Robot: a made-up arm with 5 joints. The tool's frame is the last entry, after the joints.
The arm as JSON. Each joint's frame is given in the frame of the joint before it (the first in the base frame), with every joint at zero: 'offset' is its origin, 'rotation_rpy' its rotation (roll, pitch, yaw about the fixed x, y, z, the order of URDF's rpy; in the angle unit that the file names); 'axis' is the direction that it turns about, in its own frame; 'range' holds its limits. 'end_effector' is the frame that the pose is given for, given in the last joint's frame.
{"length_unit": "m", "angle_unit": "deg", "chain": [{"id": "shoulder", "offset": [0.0, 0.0, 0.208], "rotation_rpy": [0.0, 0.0, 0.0], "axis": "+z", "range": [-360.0, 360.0]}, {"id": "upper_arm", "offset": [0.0, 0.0, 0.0], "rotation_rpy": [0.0, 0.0, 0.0], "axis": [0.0, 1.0, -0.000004], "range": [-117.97, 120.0]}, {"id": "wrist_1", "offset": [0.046, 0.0, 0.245], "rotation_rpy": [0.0, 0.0, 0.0], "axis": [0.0, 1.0, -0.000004], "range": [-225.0, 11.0]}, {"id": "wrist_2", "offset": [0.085, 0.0, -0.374], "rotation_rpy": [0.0, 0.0, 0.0], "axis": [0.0, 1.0, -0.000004], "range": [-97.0, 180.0]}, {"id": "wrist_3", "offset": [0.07, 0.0, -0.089], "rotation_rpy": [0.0, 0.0, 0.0], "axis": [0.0, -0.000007, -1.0], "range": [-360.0, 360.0]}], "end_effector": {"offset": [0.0, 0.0, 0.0], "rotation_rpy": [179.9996, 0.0, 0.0]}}
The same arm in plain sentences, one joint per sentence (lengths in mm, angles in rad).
The arm has five revolute joints in a row. What follows holds with every joint at zero, and every direction is one of the base frame's. Joint 1 lies 208 mm along +z from the base frame's origin and turns about +z, from -6.2832 to 6.2832 rad. Joint 2 lies at the same point as joint 1 and turns about +y, from -2.059 to 2.0944 rad. Joint 3 lies 46 mm along +x and 245 mm along +z from joint 2 and turns about +y, from -3.927 to 0.192 rad. Joint 4 lies 85 mm along +x and 374 mm along -z from joint 3 and turns about +y, from -1.693 to 3.1416 rad. Joint 5 lies 70 mm along +x and 89 mm along -z from joint 4 and turns about -z, from -6.2832 to 6.2832 rad. The tool frame, which is the frame that the pose is given for, lies at the same point as joint 5; its axes are the base frame's turned by roll 3.1416, pitch 0 and yaw 0 rad (as in URDF: about the fixed x, then y, then z).
